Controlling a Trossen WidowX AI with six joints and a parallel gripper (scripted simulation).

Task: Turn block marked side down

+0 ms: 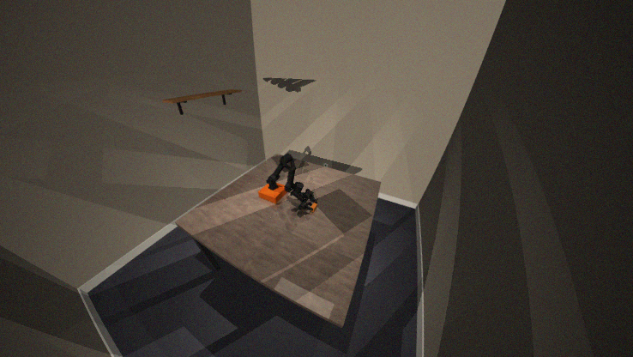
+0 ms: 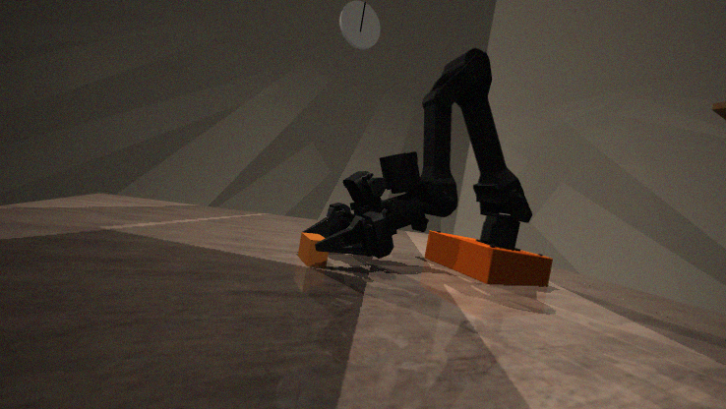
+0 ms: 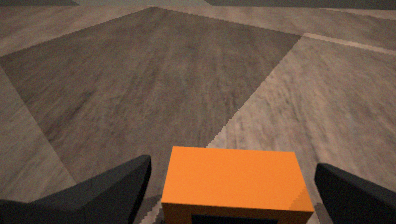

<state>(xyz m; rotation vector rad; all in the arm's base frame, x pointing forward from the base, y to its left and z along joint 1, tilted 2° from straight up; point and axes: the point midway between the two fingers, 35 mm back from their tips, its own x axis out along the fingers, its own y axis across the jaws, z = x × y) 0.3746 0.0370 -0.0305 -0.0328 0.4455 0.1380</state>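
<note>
Now: the orange block 20 mm behind my gripper tip and 10 mm below it.
</note>
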